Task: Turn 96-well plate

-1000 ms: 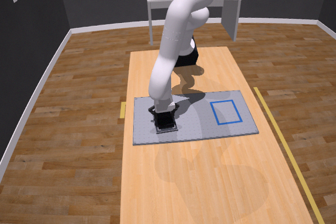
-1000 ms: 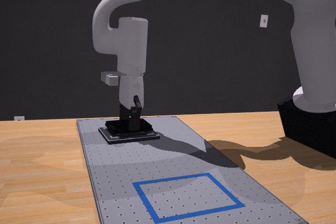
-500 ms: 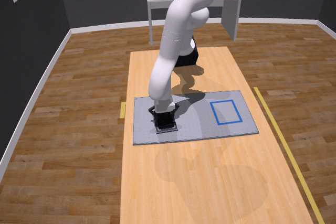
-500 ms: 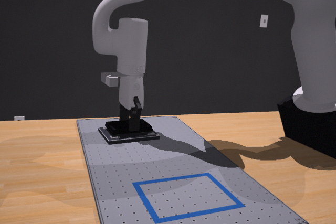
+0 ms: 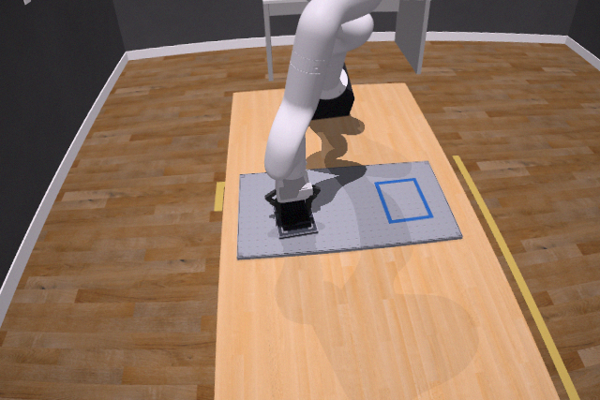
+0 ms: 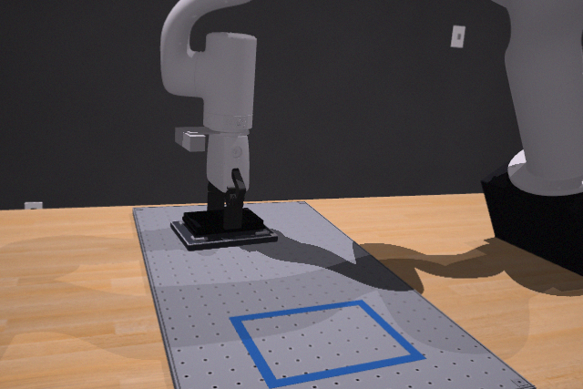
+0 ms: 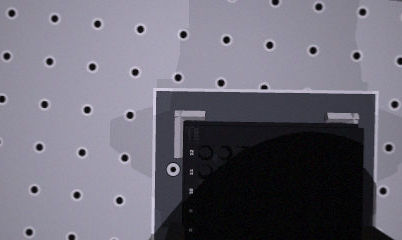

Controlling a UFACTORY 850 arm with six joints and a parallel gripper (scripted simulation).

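The black 96-well plate lies 10 mm below my hand. The rest, counted from my hand: plate nest N1 (30 mm below).
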